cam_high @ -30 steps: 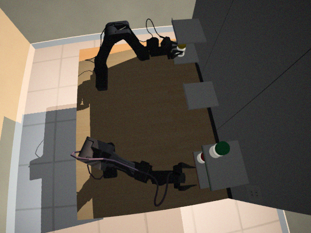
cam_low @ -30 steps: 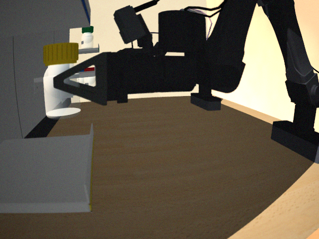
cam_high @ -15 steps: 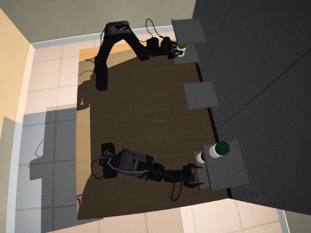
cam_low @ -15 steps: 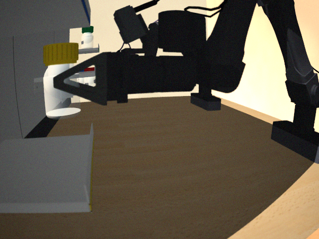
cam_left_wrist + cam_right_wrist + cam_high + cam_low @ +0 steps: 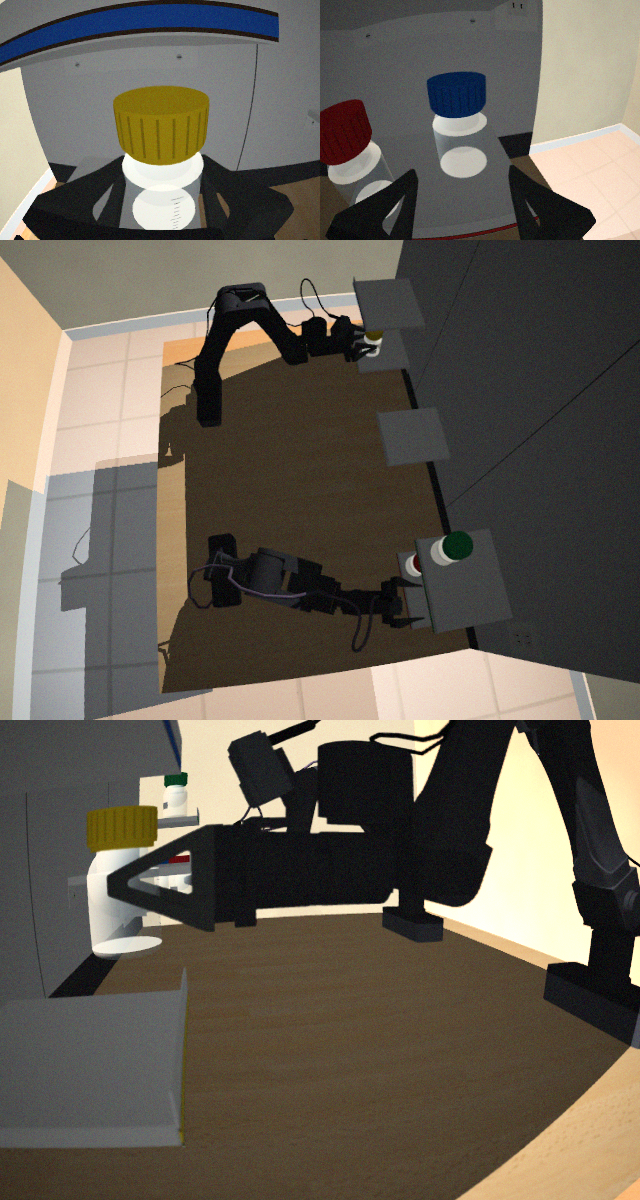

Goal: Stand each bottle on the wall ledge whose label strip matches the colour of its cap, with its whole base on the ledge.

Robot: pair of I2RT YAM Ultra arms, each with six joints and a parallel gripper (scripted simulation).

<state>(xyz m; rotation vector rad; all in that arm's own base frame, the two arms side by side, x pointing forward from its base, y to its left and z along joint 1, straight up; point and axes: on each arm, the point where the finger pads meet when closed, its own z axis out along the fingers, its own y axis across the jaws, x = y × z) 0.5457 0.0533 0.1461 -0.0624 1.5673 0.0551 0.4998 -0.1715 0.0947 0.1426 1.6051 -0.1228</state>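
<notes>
Right now my right hand is 7 cm short of the blue-capped bottle and 1 cm to the left of it. The rest, counted from my right hand: red-capped bottle 2 cm ahead, 9 cm to the left; green strip 2 cm behind, 4 cm to the left, 14 cm above; green-capped bottle 3 cm ahead, 10 cm to the left, 20 cm above.
My left gripper is now right at the yellow-capped bottle. Also, from my left hand: red-capped bottle 3 cm behind, 68 cm to the right, 5 cm below; yellow strip 4 cm behind, 6 cm to the left, 10 cm below; blue strip 4 cm behind, 6 cm to the left, 9 cm above.
</notes>
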